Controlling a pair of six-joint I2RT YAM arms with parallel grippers.
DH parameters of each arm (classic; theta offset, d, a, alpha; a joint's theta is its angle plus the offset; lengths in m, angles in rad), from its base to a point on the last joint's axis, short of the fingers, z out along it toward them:
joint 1: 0 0.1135 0.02 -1.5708
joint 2: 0 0 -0.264 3.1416
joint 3: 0.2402 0 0.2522 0
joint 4: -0.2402 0 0.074 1.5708
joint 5: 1.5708 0 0 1.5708
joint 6: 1.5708 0.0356 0 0
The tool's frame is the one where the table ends.
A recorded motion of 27 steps. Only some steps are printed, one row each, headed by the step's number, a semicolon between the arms.
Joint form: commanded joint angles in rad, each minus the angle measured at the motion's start. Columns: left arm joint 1, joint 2, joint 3, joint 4, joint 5, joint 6; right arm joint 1, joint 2, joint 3, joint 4, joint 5, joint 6.
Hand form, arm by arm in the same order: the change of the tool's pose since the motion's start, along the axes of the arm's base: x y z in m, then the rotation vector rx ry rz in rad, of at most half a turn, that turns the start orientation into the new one. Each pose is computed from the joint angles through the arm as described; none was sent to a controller.
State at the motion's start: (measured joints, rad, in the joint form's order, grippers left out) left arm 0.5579 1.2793 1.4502 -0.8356 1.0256 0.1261; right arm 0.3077 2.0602 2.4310 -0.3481 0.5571 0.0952
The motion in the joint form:
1: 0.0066 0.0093 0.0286 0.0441 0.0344 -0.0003; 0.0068 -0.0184 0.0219 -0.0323 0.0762 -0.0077
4: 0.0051 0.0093 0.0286 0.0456 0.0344 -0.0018; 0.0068 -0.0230 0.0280 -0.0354 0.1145 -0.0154
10: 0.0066 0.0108 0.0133 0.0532 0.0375 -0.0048; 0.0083 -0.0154 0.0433 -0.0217 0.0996 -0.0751
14: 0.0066 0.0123 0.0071 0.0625 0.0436 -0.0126; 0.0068 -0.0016 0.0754 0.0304 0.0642 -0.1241
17: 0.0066 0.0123 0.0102 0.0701 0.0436 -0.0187; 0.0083 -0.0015 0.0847 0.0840 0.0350 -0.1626
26: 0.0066 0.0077 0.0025 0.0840 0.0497 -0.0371; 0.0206 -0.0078 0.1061 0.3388 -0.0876 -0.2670
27: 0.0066 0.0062 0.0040 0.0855 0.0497 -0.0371; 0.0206 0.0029 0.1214 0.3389 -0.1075 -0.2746
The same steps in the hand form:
1: 0.0021 0.0026 0.0105 0.0163 -0.0643 -0.0211; -0.0114 -0.0028 0.0112 -0.0030 -0.0048 -0.0695
4: 0.0024 0.0023 0.0106 0.0158 -0.0648 -0.0221; -0.0145 -0.0050 0.0147 -0.0066 -0.0092 -0.1080
10: 0.0035 0.0034 0.0062 0.0069 -0.0565 -0.0221; -0.0140 -0.0037 0.0175 -0.0566 -0.0121 -0.0937
14: 0.0045 0.0039 0.0047 -0.0015 -0.0557 -0.0247; -0.0138 -0.0032 0.0266 -0.0816 -0.0664 -0.0650
17: 0.0047 0.0040 0.0063 -0.0006 -0.0615 -0.0231; -0.0160 -0.0024 0.0349 -0.1006 -0.1181 -0.0411
26: 0.0044 0.0037 0.0061 -0.0125 -0.0629 -0.0229; -0.0316 0.0020 0.0695 -0.1356 -0.3807 0.0475
27: 0.0040 0.0034 0.0071 -0.0100 -0.0667 -0.0230; -0.0301 0.0032 0.0697 -0.1468 -0.3876 0.0641

